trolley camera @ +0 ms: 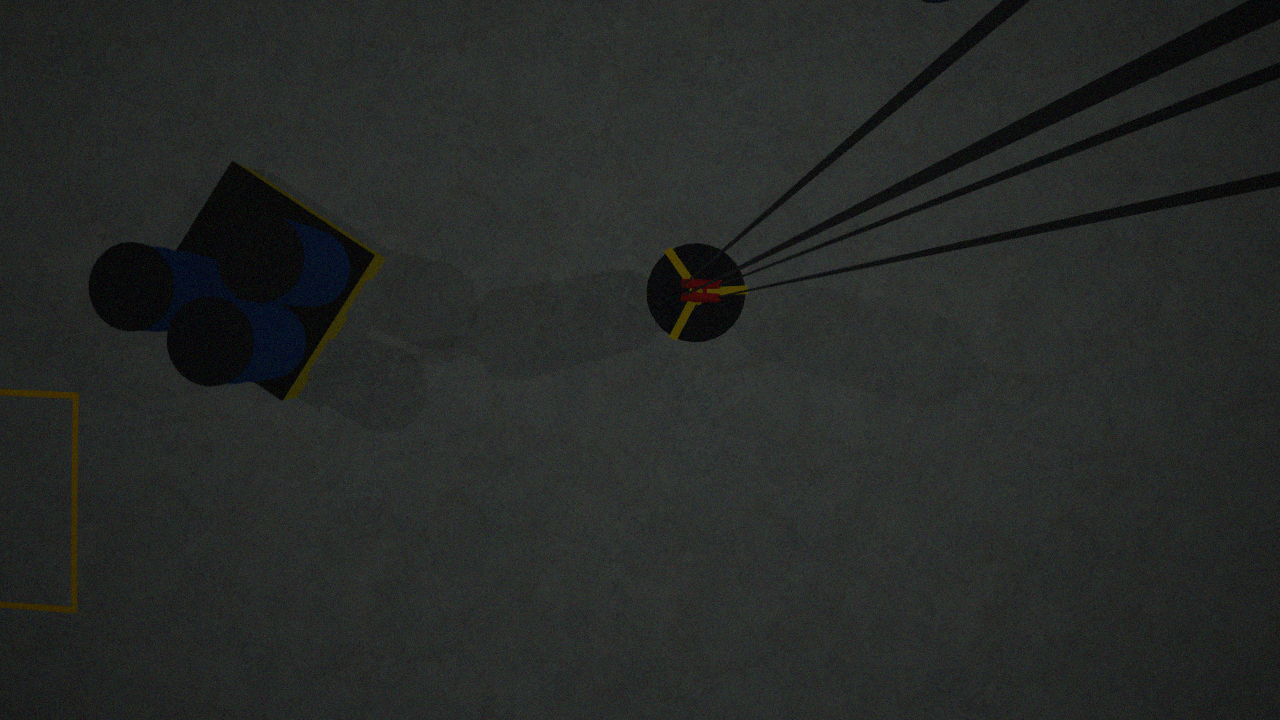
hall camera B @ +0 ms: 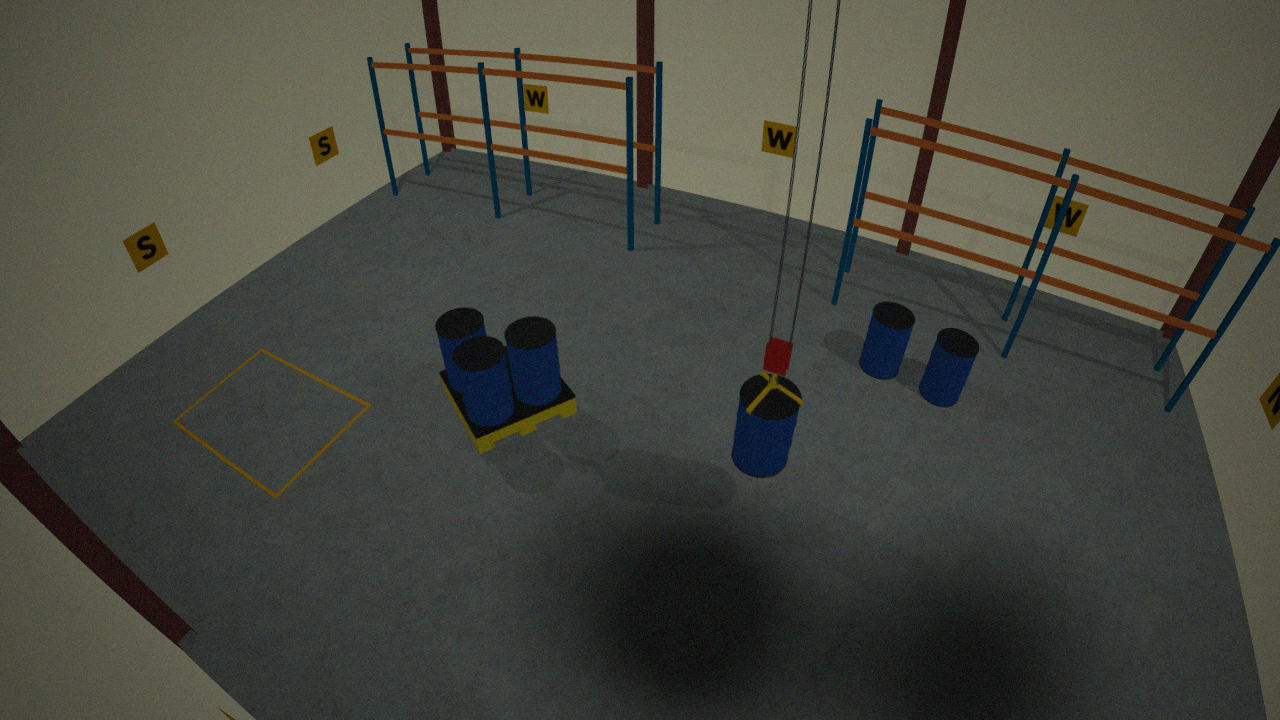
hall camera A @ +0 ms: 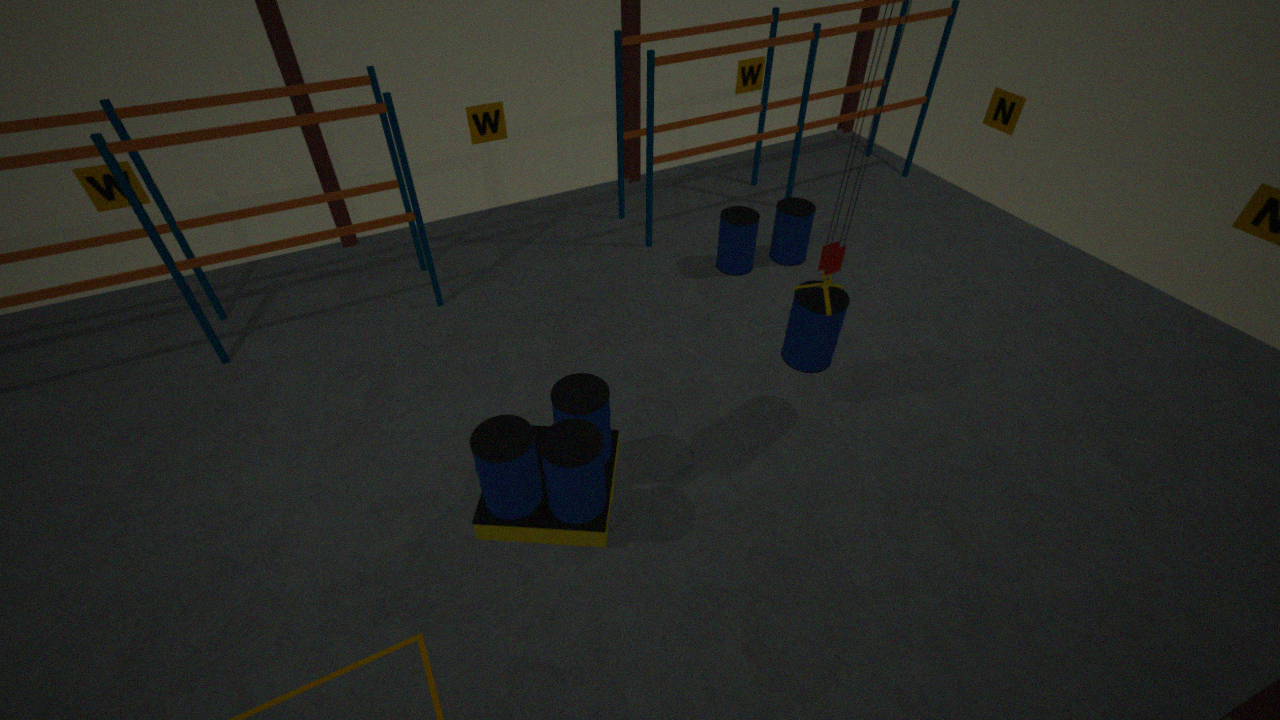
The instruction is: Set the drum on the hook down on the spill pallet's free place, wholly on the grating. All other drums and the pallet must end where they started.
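My gripper [hall camera A: 827, 288] [hall camera B: 773, 390] [trolley camera: 698, 291], a yellow three-armed grab under the red hook block, is shut on a blue drum [hall camera A: 811, 335] [hall camera B: 763, 441] [trolley camera: 665, 291] with a black lid. The drum hangs above the floor, its shadow apart from it, to the right of the spill pallet [hall camera A: 541, 534] [hall camera B: 546, 417] [trolley camera: 213, 204] in all views. The yellow-edged pallet bears three upright blue drums: front left [hall camera A: 510, 479], front right [hall camera A: 575, 483] and back right [hall camera A: 580, 394] in hall camera A. Bare black grating shows at its far left there and at its top corner in the trolley view.
Two blue drums [hall camera A: 736, 241] [hall camera A: 791, 232] [hall camera B: 885, 344] [hall camera B: 947, 371] stand on the floor near the right-hand rack [hall camera A: 649, 152]. Another rack [hall camera B: 630, 170] stands along the W wall. A yellow floor outline [hall camera B: 322, 451] [trolley camera: 75, 501] lies beyond the pallet from the hanging drum.
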